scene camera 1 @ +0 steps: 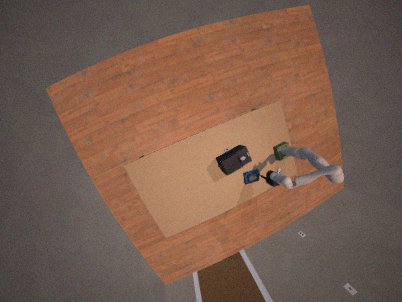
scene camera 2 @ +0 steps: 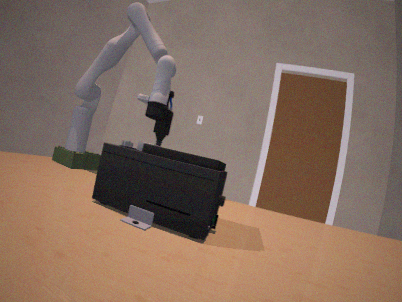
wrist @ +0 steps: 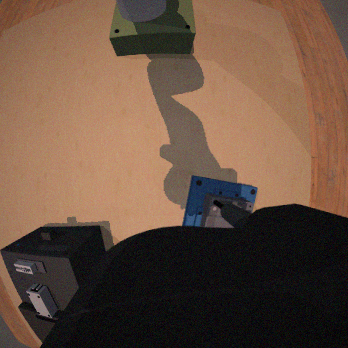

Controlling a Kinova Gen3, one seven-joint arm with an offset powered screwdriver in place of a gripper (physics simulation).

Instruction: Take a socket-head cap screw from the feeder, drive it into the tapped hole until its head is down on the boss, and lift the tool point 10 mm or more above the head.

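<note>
The screwdriver [scene camera 1: 262, 176] [scene camera 2: 158, 143] [wrist: 217, 203] points down, with its dark tip over the grey block in the wrist view. Whether it touches the block or bears a screw cannot be told. The grey block [scene camera 1: 252, 177] [wrist: 216, 219] sits in a blue fixture [wrist: 193, 212]; the tapped hole and boss are too small to make out. A black box [scene camera 1: 231, 162] [scene camera 2: 145, 175] [wrist: 55, 267], seemingly the feeder, stands beside the fixture, apart from the tool. In scene camera 2 it hides the fixture. No loose screw can be made out.
The arm's green base [scene camera 1: 280, 151] [scene camera 2: 75, 158] [wrist: 152, 44] stands on the tan mat [scene camera 1: 175, 190] [wrist: 85, 125]. A small grey bracket [scene camera 2: 140, 215] stands by the black box. The tool's black housing covers the lower part of the wrist view.
</note>
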